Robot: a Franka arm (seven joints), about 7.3 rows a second.
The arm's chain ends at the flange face. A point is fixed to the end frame.
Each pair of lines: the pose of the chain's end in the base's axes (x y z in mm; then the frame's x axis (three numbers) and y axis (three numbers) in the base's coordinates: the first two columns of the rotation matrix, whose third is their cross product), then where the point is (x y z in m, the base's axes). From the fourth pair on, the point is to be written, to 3 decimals.
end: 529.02, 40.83, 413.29, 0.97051, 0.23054, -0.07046, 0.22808, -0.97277, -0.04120
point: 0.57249 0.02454 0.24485
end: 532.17, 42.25, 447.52, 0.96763, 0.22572, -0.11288, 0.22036, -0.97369, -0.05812
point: 0.56786 0.02691 0.27717
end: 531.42, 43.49, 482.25, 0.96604, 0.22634, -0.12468, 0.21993, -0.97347, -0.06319
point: 0.56494 0.02856 0.31142
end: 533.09, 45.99, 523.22, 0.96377, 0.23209, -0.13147, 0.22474, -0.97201, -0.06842
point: 0.565 0.032 0.352
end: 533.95, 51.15, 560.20, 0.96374, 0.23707, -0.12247, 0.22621, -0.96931, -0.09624
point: 0.567 0.042 0.389
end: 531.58, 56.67, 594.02, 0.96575, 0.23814, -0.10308, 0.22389, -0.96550, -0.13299
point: 0.566 0.054 0.423
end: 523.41, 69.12, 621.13, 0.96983, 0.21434, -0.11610, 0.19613, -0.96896, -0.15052
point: 0.555 0.068 0.449
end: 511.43, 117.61, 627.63, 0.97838, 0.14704, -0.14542, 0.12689, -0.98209, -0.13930
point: 0.538 0.112 0.455
